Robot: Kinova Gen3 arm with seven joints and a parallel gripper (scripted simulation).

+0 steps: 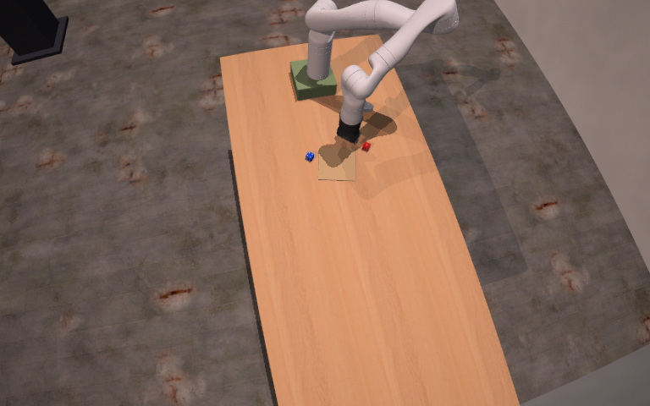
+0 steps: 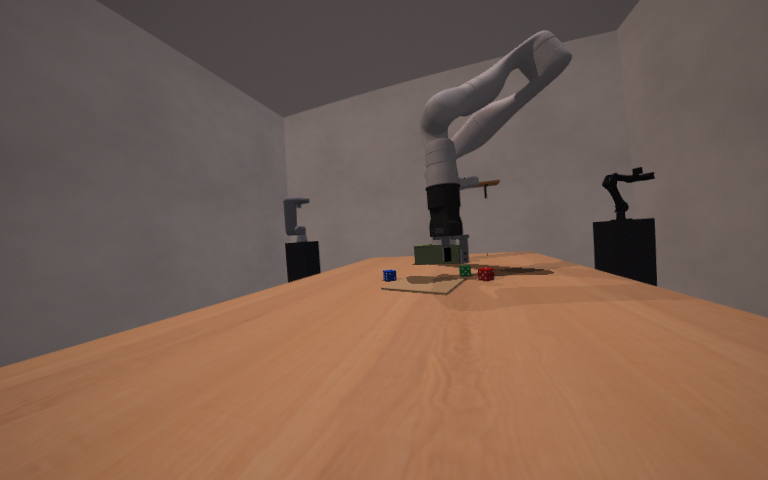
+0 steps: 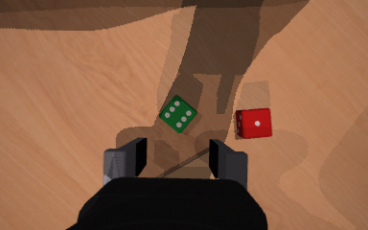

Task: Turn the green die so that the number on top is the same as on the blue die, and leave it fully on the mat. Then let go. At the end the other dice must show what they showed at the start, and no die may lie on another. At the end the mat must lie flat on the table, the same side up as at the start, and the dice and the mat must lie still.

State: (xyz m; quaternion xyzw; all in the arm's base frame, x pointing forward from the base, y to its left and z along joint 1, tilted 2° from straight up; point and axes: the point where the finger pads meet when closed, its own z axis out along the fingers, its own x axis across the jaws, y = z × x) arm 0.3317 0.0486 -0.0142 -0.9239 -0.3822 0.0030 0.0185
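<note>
The green die is 4 cm below my hand, 2 cm to the left of it and 2 cm behind it. From my hand the other things lie so: red die 6 cm to the left, 4 cm below, 3 cm ahead; blue die 16 cm to the right, 4 cm below, 3 cm ahead; tan mat 8 cm ahead, 6 cm to the right, 5 cm below.
</note>
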